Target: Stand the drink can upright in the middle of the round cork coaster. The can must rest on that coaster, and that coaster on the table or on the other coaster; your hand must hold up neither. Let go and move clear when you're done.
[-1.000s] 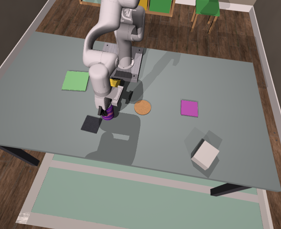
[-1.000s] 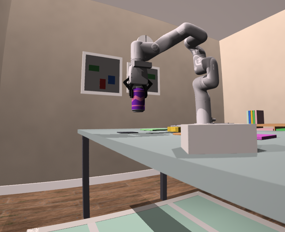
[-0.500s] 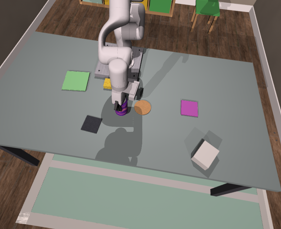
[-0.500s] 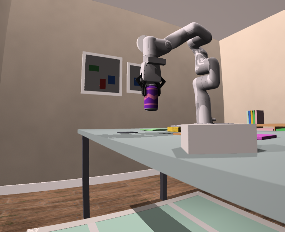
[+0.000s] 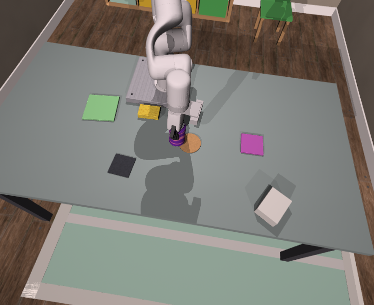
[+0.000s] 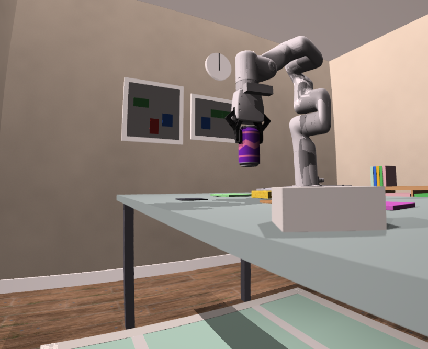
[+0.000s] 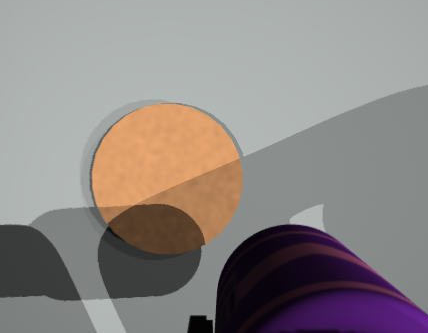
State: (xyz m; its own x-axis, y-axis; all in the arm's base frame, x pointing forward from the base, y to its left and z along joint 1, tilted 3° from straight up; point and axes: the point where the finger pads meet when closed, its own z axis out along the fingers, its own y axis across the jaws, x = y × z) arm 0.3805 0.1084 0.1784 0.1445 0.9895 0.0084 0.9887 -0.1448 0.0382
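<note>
Now: the round cork coaster 6 cm behind my hand, 5 cm to the left of it and 20 cm below it. Round my hand: purple drink can: 2 cm below; then black square coaster: 10 cm ahead, 23 cm to the right, 20 cm below; then magenta square coaster: 10 cm behind, 35 cm to the left, 19 cm below.
</note>
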